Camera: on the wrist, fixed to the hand. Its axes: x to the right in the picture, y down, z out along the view.
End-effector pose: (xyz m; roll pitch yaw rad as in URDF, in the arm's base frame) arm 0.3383 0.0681 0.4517 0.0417 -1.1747 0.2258
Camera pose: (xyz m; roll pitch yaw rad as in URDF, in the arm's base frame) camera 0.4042 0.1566 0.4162 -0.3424 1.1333 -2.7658
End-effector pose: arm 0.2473 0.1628 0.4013 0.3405 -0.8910 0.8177
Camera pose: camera 0.2129 0.2652 0.3595 -0.6926 0.8712 -2.2128
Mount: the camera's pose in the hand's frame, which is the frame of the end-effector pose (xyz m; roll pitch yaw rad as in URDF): -0.0003 0.0676 -0.0941 -0.4391 -0.0396 -3.0798
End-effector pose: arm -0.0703 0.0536 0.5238 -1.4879 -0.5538 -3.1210
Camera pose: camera -0.1114 0.1410 0.4597 1.0306 0.4886 -0.0183
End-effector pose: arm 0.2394 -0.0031 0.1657 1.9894 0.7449 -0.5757
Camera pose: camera 0.3279 0.0092 0.2394 -2.4365 -0.6723 2.5801
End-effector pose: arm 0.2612 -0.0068 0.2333 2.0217 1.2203 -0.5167
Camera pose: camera 0.3716 -0.0060 0.2686 -2.4793 -1.1474 2.6462
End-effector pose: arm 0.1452 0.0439 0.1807 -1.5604 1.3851 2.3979
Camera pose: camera 0.2581 0.0670 0.1683 1.4253 -1.4413 -1.0501
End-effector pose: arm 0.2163 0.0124 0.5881 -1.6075 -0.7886 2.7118
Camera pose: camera 0.2154 0.1190 0.5427 1.1311 0.7275 -0.4858
